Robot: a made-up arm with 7 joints.
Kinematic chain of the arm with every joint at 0, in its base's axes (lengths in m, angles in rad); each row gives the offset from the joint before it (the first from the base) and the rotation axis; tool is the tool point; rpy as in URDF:
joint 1: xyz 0 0 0.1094 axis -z
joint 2: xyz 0 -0.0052 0.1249 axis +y
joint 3: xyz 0 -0.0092 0.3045 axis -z
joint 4: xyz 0 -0.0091 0.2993 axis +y
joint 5: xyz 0 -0.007 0.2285 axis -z
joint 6: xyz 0 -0.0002 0.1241 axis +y
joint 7: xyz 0 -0.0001 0.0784 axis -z
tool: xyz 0 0 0 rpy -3.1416 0 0
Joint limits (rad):
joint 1: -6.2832..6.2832
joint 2: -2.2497..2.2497
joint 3: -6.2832..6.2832
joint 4: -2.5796..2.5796
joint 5: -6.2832..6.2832
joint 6: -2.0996..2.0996
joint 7: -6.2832..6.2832
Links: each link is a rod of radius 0.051 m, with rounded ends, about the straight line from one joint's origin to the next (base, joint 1, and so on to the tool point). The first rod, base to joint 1, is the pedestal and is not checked.
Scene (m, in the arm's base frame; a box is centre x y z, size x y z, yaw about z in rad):
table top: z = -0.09
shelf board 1: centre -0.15 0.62 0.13 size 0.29 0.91 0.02 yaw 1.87
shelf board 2: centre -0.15 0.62 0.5 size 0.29 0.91 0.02 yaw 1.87
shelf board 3: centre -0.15 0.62 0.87 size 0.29 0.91 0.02 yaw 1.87
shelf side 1: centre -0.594 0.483 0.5 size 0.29 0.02 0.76 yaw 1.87
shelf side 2: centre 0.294 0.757 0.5 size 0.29 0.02 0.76 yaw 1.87
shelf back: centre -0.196 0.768 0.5 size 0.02 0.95 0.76 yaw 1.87
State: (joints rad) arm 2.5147 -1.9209 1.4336 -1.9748 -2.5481 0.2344 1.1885
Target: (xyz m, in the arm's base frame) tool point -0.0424 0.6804 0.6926
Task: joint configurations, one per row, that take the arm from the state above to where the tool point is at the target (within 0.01 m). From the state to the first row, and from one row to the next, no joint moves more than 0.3 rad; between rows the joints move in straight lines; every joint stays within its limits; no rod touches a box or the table.
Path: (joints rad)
1: 2.8104 -1.6829 1.6370 -1.9635 -2.5419 0.2498 1.1885
2: 3.1061 -1.4450 1.8404 -1.9523 -2.5357 0.2653 1.1885
3: 3.4018 -1.2070 2.0438 -1.9410 -2.5295 0.2807 1.1885
4: 3.6975 -0.9691 2.2472 -1.9297 -2.5233 0.2962 1.1885
5: 3.9932 -0.7311 2.4506 -1.9185 -2.5171 0.3116 1.1885
6: 4.2889 -0.4932 2.6540 -1.9072 -2.5109 0.3271 1.1885
7: 4.5846 -0.2552 2.8574 -1.8960 -2.5047 0.3425 1.1885
8: 4.8803 -0.0172 3.0608 -1.8847 -2.4985 0.3579 1.1885
9: 4.8154 0.2191 3.0071 -1.5867 -2.4903 0.2932 1.1885
10: 4.7505 0.4554 2.9533 -1.2887 -2.4822 0.2285 1.1885

